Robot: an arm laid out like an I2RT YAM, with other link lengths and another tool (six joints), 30 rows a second.
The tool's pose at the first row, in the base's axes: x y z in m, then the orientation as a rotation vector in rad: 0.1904, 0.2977, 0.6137, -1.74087, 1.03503, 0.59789
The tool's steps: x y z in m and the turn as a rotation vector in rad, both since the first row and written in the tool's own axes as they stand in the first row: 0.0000, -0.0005, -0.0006, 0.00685, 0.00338, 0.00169; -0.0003, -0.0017, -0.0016, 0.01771, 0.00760, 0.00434; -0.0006, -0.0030, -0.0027, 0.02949, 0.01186, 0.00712; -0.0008, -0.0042, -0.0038, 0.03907, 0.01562, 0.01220; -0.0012, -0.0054, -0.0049, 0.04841, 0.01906, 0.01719; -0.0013, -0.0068, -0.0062, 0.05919, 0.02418, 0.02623; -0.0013, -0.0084, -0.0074, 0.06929, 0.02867, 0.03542; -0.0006, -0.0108, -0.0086, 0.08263, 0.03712, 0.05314; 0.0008, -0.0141, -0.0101, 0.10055, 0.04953, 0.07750; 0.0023, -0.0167, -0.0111, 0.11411, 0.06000, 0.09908; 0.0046, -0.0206, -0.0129, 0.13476, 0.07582, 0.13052; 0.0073, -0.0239, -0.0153, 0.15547, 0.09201, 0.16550; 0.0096, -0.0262, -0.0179, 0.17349, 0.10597, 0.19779; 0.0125, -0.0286, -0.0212, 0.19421, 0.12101, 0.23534; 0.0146, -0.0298, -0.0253, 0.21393, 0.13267, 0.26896
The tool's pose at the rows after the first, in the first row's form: 0.1908, 0.2972, 0.6142, -1.73574, 1.03987, 0.59201; 0.1916, 0.2966, 0.6154, -1.72707, 1.04668, 0.58361; 0.1925, 0.2959, 0.6167, -1.71754, 1.05371, 0.57469; 0.1933, 0.2951, 0.6179, -1.70869, 1.06220, 0.56897; 0.1941, 0.2945, 0.6192, -1.69992, 1.07031, 0.56358; 0.1951, 0.2935, 0.6205, -1.68886, 1.08343, 0.55847; 0.1964, 0.2927, 0.6218, -1.67799, 1.09611, 0.55435; 0.1988, 0.2917, 0.6229, -1.66219, 1.11960, 0.55027; 0.2022, 0.2903, 0.6241, -1.64090, 1.15218, 0.54417; 0.2051, 0.2892, 0.6246, -1.62357, 1.18027, 0.54051; 0.2095, 0.2873, 0.6254, -1.59732, 1.22135, 0.53401; 0.2136, 0.2846, 0.6259, -1.56891, 1.26551, 0.52911; 0.2165, 0.2817, 0.6263, -1.54271, 1.30515, 0.52589; 0.2199, 0.2780, 0.6266, -1.51132, 1.34999, 0.52304; 0.2217, 0.2736, 0.6272, -1.48089, 1.38853, 0.52107
